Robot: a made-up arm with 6 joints.
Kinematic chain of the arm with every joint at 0, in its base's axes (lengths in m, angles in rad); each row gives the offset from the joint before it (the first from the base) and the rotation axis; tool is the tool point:
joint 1: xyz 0 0 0.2 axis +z
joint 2: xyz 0 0.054 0 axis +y
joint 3: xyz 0 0 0.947 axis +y
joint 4: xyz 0 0 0.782 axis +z
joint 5: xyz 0 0 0 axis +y
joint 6: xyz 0 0 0.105 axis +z
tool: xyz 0 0 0
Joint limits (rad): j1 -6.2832..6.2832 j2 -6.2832..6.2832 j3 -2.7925..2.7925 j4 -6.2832..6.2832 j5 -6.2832..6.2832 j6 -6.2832..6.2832
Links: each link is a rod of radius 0.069 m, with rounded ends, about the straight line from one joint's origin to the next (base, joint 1, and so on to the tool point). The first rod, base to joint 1, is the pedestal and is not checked.
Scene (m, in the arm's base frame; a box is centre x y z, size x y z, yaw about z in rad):
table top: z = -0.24
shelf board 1: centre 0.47 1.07 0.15 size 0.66 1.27 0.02 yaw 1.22
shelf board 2: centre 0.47 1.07 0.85 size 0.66 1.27 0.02 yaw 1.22
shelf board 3: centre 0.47 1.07 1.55 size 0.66 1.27 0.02 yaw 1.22
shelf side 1: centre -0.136 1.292 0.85 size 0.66 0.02 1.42 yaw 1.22
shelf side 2: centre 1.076 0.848 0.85 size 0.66 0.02 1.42 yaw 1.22
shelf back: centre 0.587 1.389 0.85 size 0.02 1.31 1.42 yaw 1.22
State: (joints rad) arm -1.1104 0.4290 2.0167 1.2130 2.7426 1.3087
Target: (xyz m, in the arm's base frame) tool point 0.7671 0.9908 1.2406
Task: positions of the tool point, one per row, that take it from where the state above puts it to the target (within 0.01 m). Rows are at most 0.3 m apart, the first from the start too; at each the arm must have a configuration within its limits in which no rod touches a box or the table.
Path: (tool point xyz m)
1: 0.6298 -0.5670 0.6314
2: 0.7617 -0.3828 0.7454
3: 0.8246 -0.1640 0.8662
4: 0.8084 0.0618 0.9909
5: 0.7141 0.2637 1.1168
6: 0.5554 0.4123 1.2406
7: 0.6494 0.5410 1.2792
8: 0.7191 0.6849 1.2915
9: 0.7593 0.8375 1.2781
10: 0.7671 0.9908 1.2406

